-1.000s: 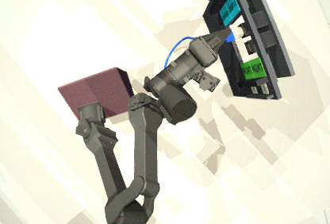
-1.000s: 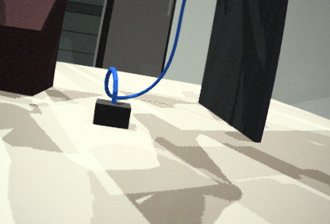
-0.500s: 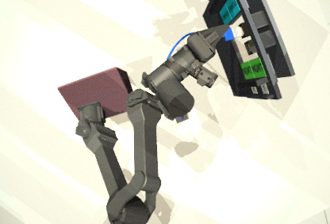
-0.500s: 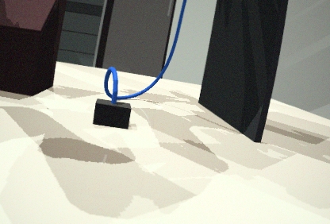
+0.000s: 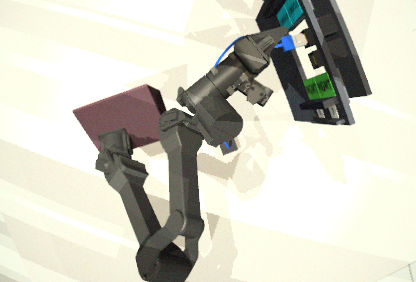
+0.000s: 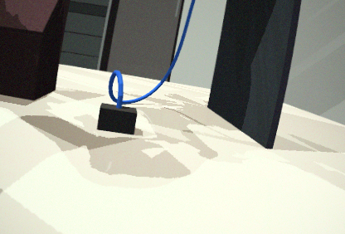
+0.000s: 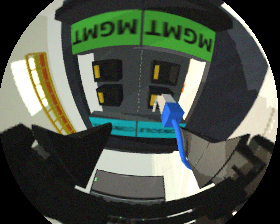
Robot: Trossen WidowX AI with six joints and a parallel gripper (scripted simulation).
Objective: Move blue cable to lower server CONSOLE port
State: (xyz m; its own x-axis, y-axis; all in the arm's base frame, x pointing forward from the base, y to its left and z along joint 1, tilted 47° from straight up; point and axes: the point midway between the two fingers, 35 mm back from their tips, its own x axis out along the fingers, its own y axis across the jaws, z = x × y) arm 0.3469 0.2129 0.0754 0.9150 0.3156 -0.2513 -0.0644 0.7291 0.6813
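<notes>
Now: gripper tip 40 mm short of the blue plug, 30 mm above it and 20 mm to the left of it. The rest, counted from my gripper tip: black block: 310 mm below, 200 mm to the right, 140 mm behind.
</notes>
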